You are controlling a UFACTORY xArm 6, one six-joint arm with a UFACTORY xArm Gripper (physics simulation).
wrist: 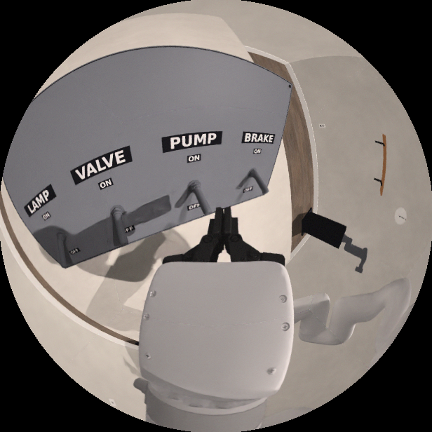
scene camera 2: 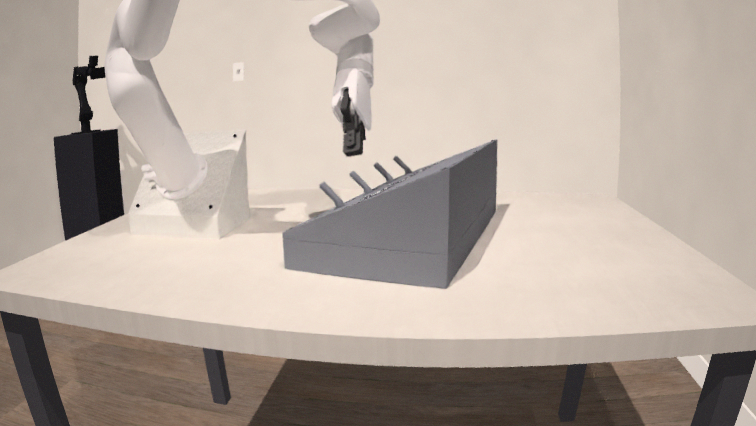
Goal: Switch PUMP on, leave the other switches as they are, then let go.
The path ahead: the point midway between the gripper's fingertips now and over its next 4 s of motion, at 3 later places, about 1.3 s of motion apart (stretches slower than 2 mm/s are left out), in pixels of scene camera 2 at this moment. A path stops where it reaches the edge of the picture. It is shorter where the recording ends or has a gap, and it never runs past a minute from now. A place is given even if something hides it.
My gripper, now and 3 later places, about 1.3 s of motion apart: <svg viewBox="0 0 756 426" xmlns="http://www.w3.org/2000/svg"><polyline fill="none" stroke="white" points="352,153 378,181 371,155 362,170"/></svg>
